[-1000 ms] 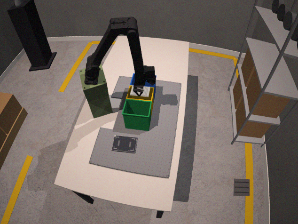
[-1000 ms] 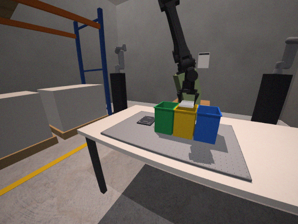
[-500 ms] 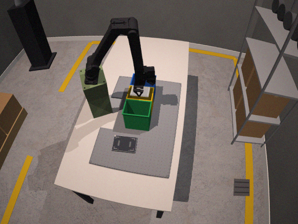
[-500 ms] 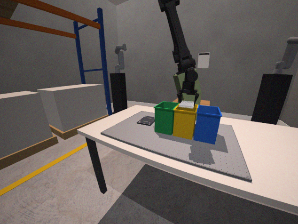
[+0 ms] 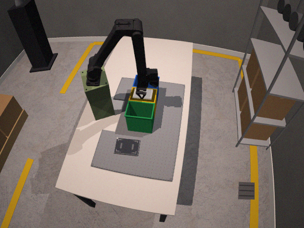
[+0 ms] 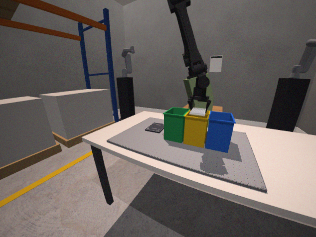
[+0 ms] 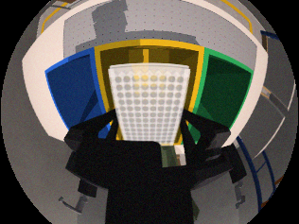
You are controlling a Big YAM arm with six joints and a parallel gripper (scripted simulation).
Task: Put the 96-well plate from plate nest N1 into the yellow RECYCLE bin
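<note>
My hand is 10 cm above the yellow bin. Round my hand: white 96-well plate right at my hand; then green bin 13 cm to the right, 10 cm below, 2 cm behind; then blue bin 13 cm to the left, 10 cm below, 2 cm ahead.
</note>
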